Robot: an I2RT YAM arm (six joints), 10 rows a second.
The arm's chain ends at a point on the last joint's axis. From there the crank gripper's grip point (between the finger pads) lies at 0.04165 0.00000 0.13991 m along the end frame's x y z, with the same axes.
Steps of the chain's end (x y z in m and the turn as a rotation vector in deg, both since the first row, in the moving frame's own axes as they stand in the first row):
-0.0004 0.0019 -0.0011 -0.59 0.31 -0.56
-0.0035 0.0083 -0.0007 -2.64 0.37 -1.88
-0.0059 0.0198 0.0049 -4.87 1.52 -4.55
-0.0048 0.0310 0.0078 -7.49 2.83 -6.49
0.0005 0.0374 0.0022 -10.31 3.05 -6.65
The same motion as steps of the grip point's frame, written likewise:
0.0004 0.0029 -0.0013 -0.59 0.31 -0.56
-0.0025 0.0134 -0.0011 -2.64 0.37 -1.88
-0.0019 0.0282 0.0034 -4.87 1.52 -4.55
0.0028 0.0440 0.0047 -7.49 2.83 -6.49
0.0090 0.0569 -0.0020 -10.31 3.05 -6.65

